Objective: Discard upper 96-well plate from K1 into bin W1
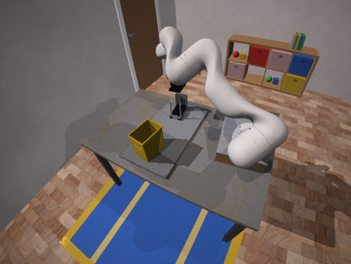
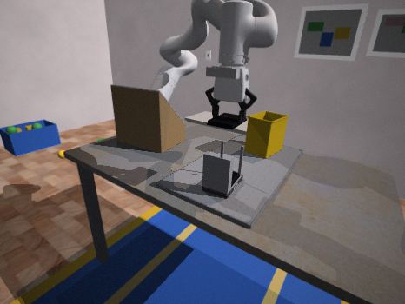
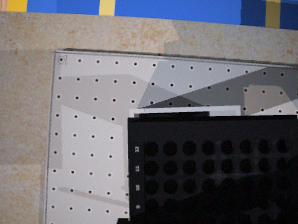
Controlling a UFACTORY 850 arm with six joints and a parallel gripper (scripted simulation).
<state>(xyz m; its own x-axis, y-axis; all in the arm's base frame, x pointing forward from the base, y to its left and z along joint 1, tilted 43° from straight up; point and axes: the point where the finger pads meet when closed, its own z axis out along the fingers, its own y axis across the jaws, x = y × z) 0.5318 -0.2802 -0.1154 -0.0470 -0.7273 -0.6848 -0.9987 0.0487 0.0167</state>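
Right now the yellow plastics bin is 42 cm to the left of my hand, 17 cm below it and 6 cm ahead of it. Round my hand: black 96-well plate (1 cm below).
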